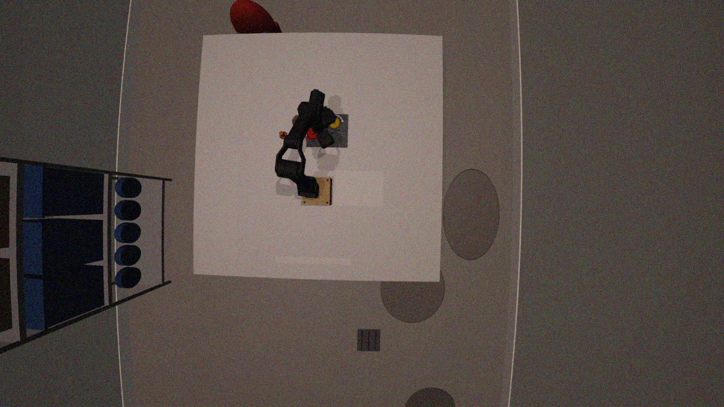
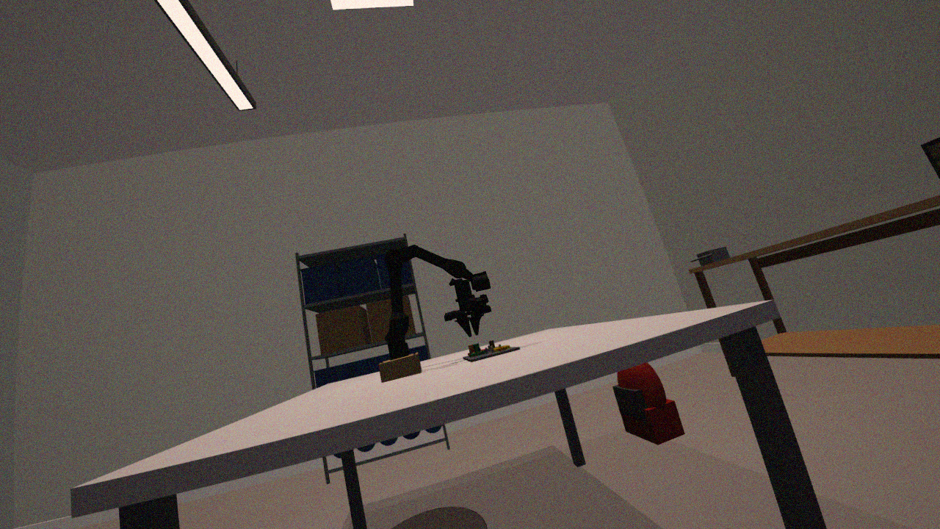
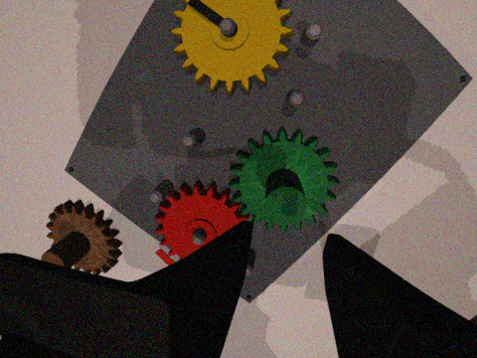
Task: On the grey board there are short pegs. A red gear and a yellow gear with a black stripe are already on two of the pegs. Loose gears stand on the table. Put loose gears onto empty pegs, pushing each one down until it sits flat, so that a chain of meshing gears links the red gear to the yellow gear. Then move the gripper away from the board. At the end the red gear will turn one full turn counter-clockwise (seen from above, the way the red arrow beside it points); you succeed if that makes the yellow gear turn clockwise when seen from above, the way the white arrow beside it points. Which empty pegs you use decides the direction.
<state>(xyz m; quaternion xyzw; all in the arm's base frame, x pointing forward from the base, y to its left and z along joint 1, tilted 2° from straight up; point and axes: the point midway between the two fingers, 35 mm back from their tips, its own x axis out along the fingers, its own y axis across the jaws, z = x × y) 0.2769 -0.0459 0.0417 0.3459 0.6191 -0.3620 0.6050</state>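
Right now my gripper tip is 5 cm above the green gear. Round my gripper tip: brown gear (14 cm to the left, 9 cm ahead, 6 cm below); red gear (6 cm to the left, 6 cm below, 2 cm ahead); red arrow (9 cm to the left, 7 cm below, 1 cm ahead).
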